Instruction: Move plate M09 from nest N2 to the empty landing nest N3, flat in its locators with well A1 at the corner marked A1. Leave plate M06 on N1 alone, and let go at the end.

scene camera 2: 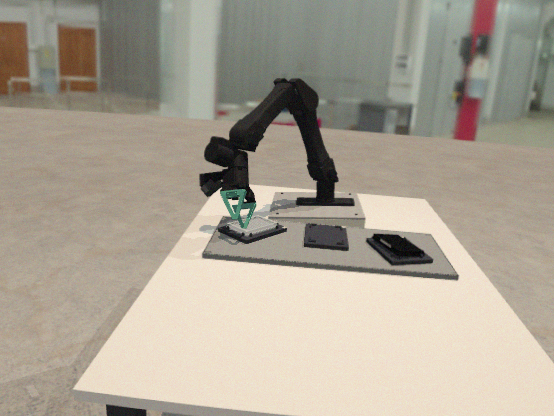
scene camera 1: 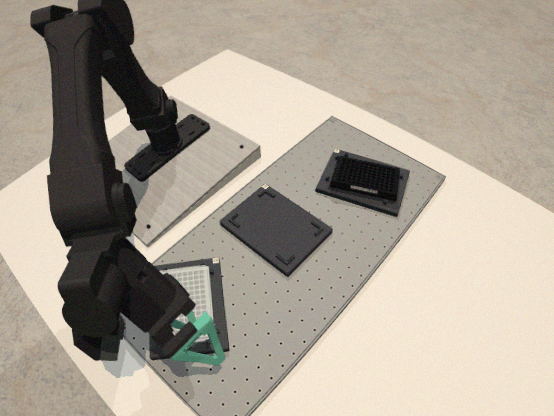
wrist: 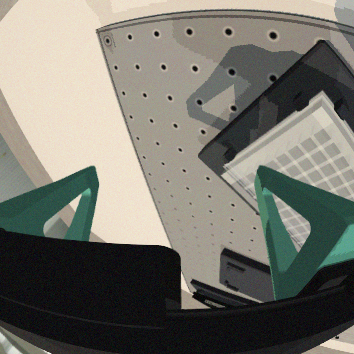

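Observation:
A white plate (scene camera 1: 197,289) (scene camera 2: 256,224) (wrist: 312,150) lies in a dark nest (scene camera 1: 220,320) (wrist: 240,132) near the board's end. My gripper (scene camera 1: 202,345) (scene camera 2: 240,222) (wrist: 176,173) is open, with two green fingers wide apart above that end. In the wrist view, the right finger overlaps the plate's edge and the left finger is off to the side. The empty nest (scene camera 1: 275,230) (scene camera 2: 326,236) (wrist: 245,275) is in the middle, with corner locators and a pale corner tag (scene camera 1: 265,186). A black plate (scene camera 1: 367,176) (scene camera 2: 400,244) sits in the third nest (scene camera 1: 395,209). Plate and nest labels are unreadable.
The nests stand on a grey perforated board (scene camera 1: 280,310) (scene camera 2: 280,257) (wrist: 150,105) on a cream table (scene camera 1: 425,300) (scene camera 2: 320,330). The arm's base stands on a metal slab (scene camera 1: 200,165) (scene camera 2: 290,212) beside the board.

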